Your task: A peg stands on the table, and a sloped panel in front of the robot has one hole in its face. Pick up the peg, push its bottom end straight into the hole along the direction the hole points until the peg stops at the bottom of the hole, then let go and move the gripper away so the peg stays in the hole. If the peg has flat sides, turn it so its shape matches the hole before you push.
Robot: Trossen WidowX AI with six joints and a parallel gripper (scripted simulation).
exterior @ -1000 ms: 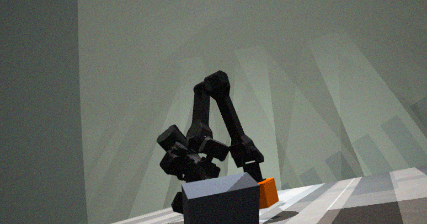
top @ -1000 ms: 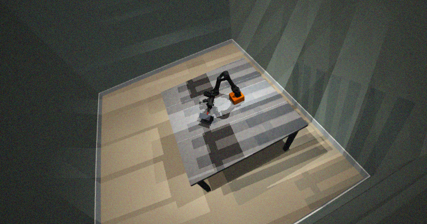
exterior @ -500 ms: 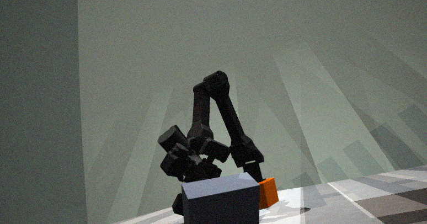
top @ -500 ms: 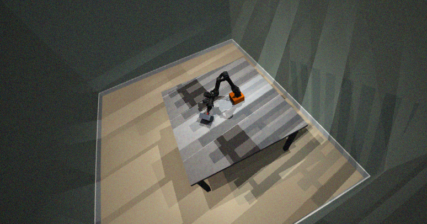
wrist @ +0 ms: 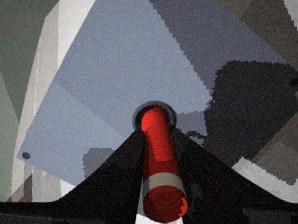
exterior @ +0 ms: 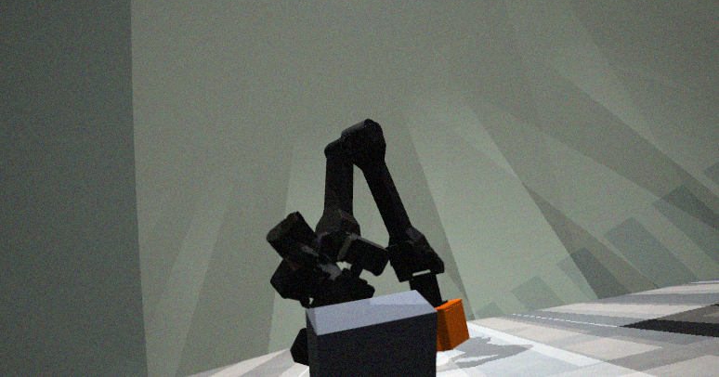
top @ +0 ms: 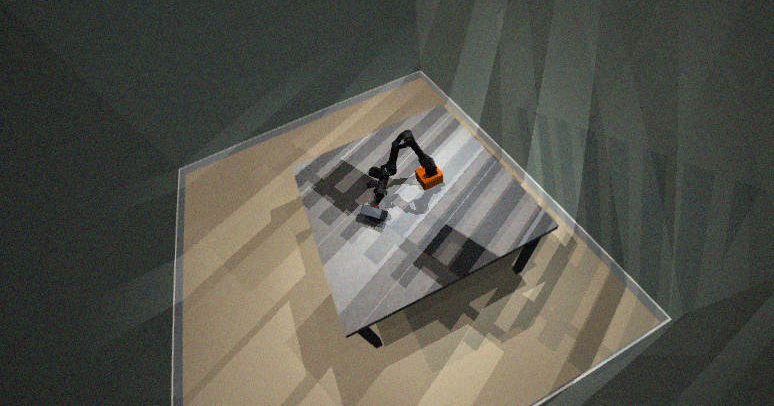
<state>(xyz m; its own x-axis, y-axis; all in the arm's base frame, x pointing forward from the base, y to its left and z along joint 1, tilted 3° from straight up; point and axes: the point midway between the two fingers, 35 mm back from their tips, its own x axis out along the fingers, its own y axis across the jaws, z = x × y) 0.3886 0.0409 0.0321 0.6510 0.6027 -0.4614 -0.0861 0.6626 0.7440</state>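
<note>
The grey panel block lies 3 cm ahead of my gripper tip, 3 cm to the left of it and 2 cm below it. Also, from my gripper tip: round red peg: 1 cm behind, 1 cm to the right, 1 cm above.
</note>
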